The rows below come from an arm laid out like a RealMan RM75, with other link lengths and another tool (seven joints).
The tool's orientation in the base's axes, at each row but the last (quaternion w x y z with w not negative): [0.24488 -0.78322 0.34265 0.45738]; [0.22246 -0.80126 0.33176 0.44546]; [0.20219 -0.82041 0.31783 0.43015]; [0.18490 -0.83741 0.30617 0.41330]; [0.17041 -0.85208 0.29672 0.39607]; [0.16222 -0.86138 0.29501 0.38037]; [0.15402 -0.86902 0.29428 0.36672]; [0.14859 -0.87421 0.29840 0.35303]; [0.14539 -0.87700 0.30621 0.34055]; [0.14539 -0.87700 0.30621 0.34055]
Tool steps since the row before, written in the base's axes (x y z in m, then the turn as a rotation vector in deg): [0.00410 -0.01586 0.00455 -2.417 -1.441 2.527]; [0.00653 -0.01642 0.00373 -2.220 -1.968 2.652]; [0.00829 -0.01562 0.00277 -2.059 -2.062 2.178]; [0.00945 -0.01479 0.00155 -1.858 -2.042 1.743]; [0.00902 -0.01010 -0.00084 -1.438 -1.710 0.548]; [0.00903 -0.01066 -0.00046 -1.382 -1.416 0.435]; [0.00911 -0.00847 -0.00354 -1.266 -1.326 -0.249]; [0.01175 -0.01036 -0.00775 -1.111 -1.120 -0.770]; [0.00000 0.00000 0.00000 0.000 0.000 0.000]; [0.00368 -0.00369 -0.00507 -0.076 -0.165 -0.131]
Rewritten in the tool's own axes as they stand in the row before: [0.00236 0.00680 -0.01540 -2.622 2.591 -0.845]; [0.00476 0.00619 -0.01629 -2.479 2.799 -1.363]; [0.00667 0.00526 -0.01576 -1.982 2.782 -1.253]; [0.00852 0.00463 -0.01471 -1.544 2.658 -1.102]; [0.00900 0.00200 -0.00996 -0.525 2.200 -0.418]; [0.00929 0.00257 -0.01012 -0.523 1.944 -0.226]; [0.01103 0.00110 -0.00666 0.003 1.837 0.221]; [0.01652 0.00108 -0.00561 0.374 1.605 0.604]; [0.00000 0.00000 0.00000 0.000 0.000 0.000]; [0.00723 0.00074 0.00010 0.118 0.182 0.057]
